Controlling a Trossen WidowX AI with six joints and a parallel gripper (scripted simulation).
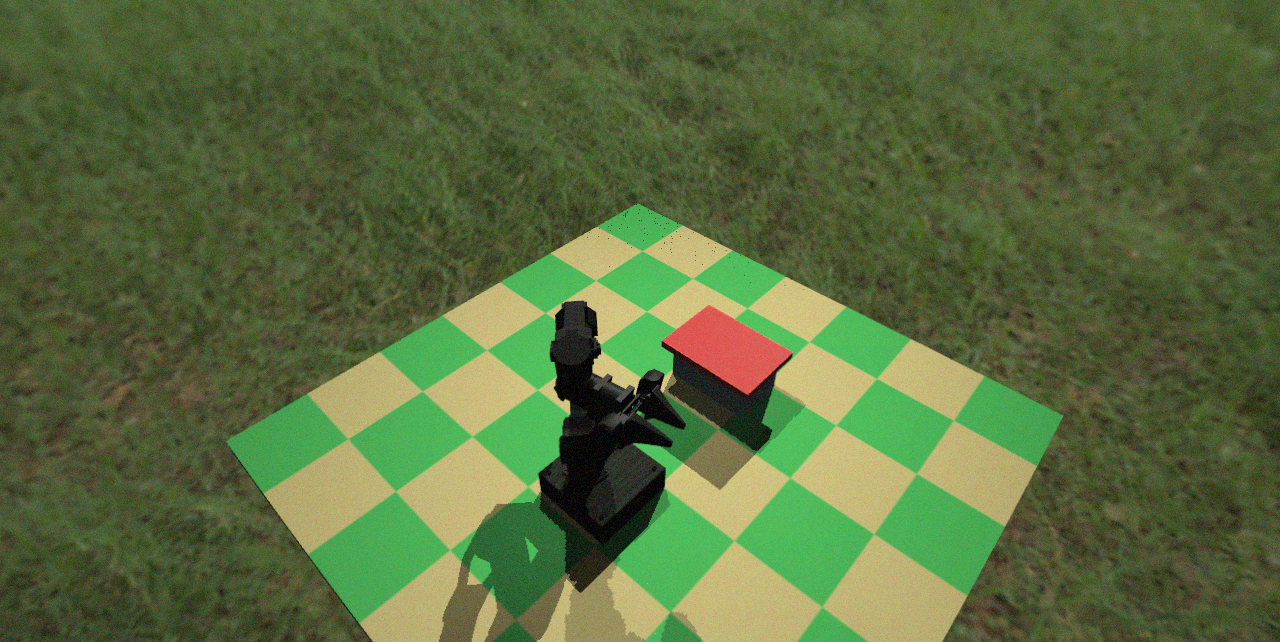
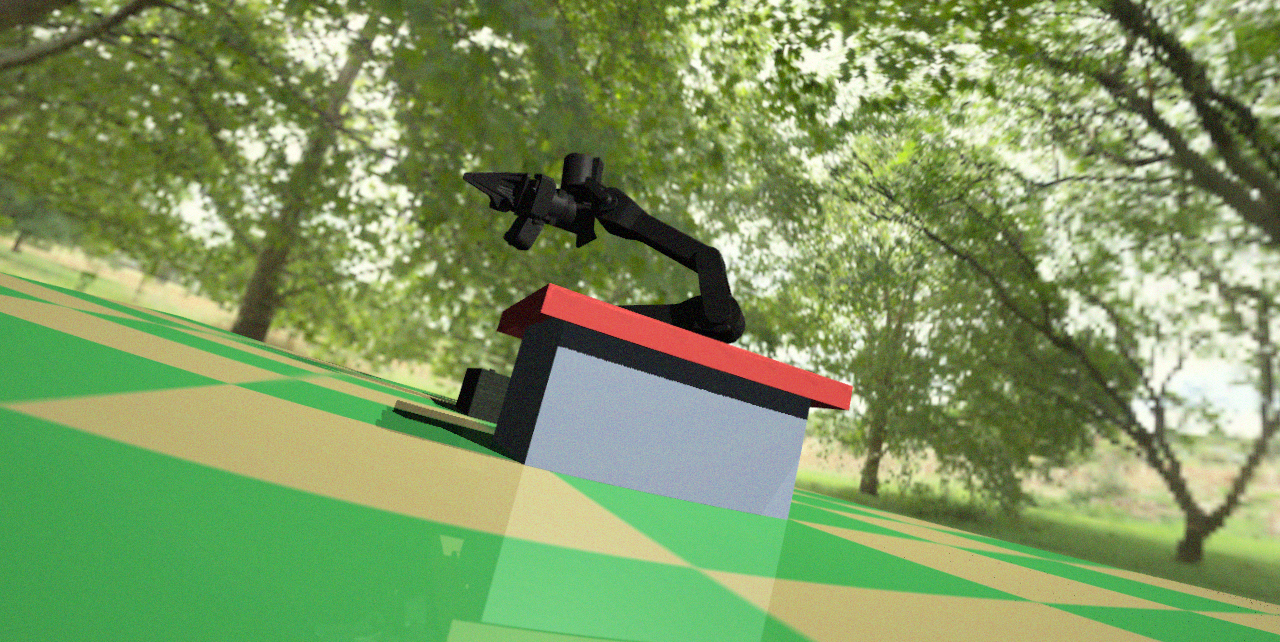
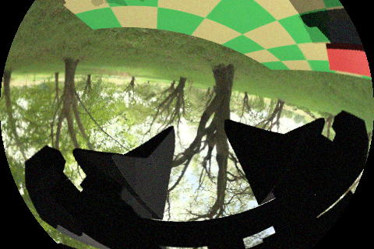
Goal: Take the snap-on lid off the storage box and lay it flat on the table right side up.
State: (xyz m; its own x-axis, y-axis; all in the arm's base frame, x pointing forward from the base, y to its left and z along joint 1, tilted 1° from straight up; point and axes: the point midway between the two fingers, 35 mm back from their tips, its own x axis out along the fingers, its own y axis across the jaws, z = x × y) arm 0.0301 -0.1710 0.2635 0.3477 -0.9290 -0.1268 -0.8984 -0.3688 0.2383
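The red lid lies 380 mm ahead of my gripper tip, 230 mm to the left of it and 220 mm below it. Round my gripper tip: grey-blue storage box (380 mm ahead, 230 mm to the left, 270 mm below).
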